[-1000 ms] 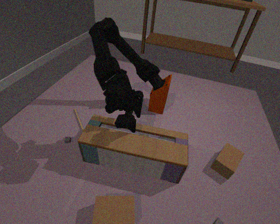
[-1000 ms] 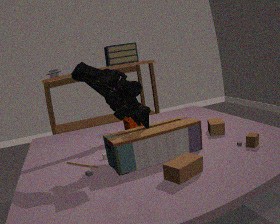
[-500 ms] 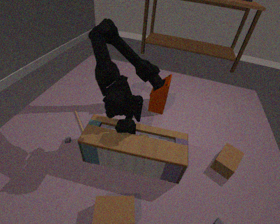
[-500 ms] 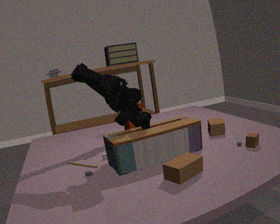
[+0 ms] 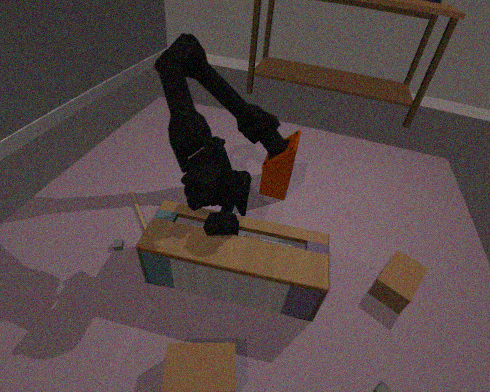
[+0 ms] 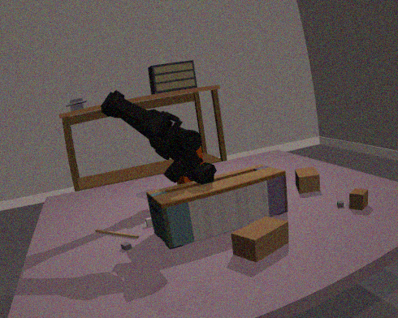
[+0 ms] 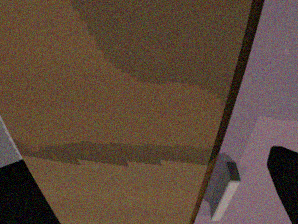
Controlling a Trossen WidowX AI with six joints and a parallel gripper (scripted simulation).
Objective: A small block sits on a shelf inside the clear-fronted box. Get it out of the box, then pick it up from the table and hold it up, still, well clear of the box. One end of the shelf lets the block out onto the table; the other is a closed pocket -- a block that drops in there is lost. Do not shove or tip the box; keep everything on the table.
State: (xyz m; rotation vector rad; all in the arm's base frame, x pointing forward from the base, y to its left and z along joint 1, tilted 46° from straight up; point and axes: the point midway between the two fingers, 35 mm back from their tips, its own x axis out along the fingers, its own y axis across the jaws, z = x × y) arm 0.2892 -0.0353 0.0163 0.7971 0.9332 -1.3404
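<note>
Now: the tan block 40 mm to the left of my gripper tip and 40 mm ahead of it. Round my gripper tip: thin stick 300 mm to the right, 80 mm below, 30 mm behind; box 30 mm ahead, 20 mm below, 10 mm to the left.
</note>
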